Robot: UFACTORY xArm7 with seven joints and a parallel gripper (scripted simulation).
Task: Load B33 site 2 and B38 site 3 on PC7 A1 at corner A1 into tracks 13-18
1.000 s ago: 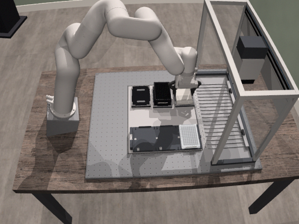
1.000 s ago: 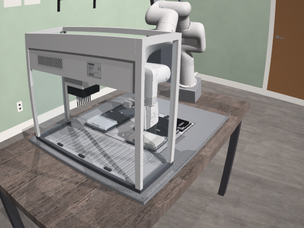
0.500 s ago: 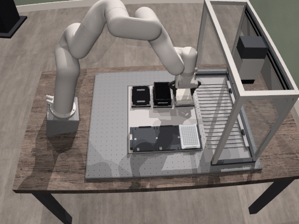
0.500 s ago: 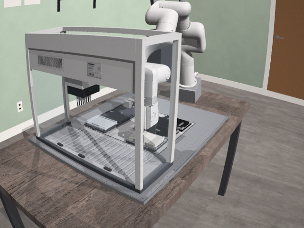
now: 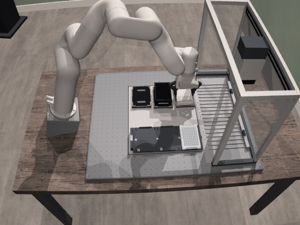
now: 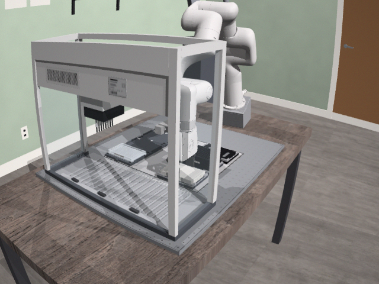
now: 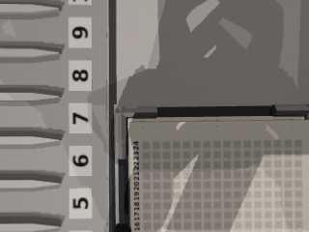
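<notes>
My hand is 20 mm above the nest S3. Round my hand: nest S1: 220 mm behind, 40 mm to the right, 20 mm below; then cream 384-well plate B33: 10 mm below; then black deep-well block B83: 110 mm behind, 30 mm to the right.
</notes>
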